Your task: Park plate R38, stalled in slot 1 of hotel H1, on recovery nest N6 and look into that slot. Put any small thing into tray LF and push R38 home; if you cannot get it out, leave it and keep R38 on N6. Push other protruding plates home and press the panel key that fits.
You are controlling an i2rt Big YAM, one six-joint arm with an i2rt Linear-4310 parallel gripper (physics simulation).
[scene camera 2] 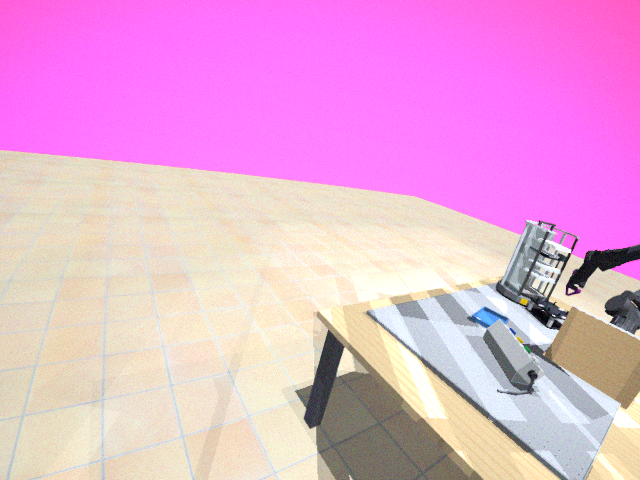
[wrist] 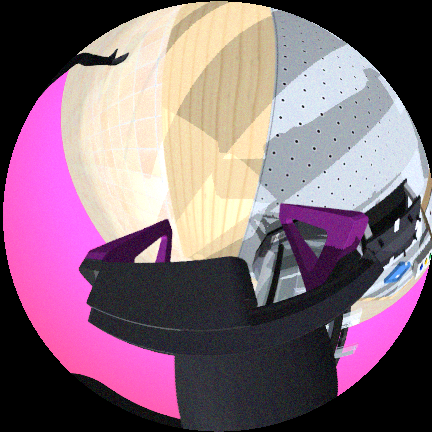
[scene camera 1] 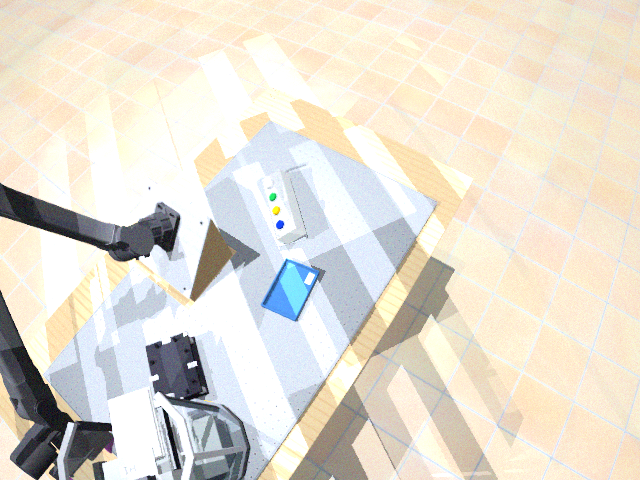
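Pixels of known places: gripper, fingertip midpoint: [scene camera 2: 569,289] [wrist: 225,217]; arm's base, origin of the base link: [scene camera 2: 613,341] [scene camera 1: 166,226].
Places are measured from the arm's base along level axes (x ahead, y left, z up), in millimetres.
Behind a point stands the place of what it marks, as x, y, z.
Observation:
My gripper [wrist: 225,217] @(276, -572, -32) [scene camera 2: 572,290] @(276, -572, -32) is open and empty, with purple fingers, beside the open side of the hotel. It is mostly hidden at the lower left in scene view 1. The hotel H1 [scene camera 1: 246,439] @(505, -302, -117) [scene camera 2: 518,258] @(479, -296, 65) [wrist: 272,280] @(359, -499, -33) stands upright with white plates inside; slot 1, R38 and its label cannot be made out. A black nest block [scene camera 1: 178,369] @(267, -271, -76) [scene camera 2: 550,311] @(243, -222, -76) [wrist: 395,235] @(242, -308, -76) stands beside it, probably N6. The blue tray LF [scene camera 1: 292,289] @(362, 82, -134) [scene camera 2: 488,316] @(378, 51, -134) [wrist: 398,272] shows a white label. The key panel [scene camera 1: 294,206] @(230, 280, -77) [scene camera 2: 509,356] @(178, 334, -92) has white, green, yellow and blue keys.
A brown upright board [scene camera 1: 211,263] @(140, 3, -84) [scene camera 2: 594,351] @(25, 73, -37) stands between the arm's base [scene camera 1: 165,227] @(34, -11, 44) and the panel. A cable lies at the panel's end. The grey perforated mat [scene camera 1: 356,289] @(510, 182, -136) [wrist: 300,170] @(255, -506, -136) has a wooden table edge around it. A dark leg-like shape [wrist: 102,59] shows beyond the table.

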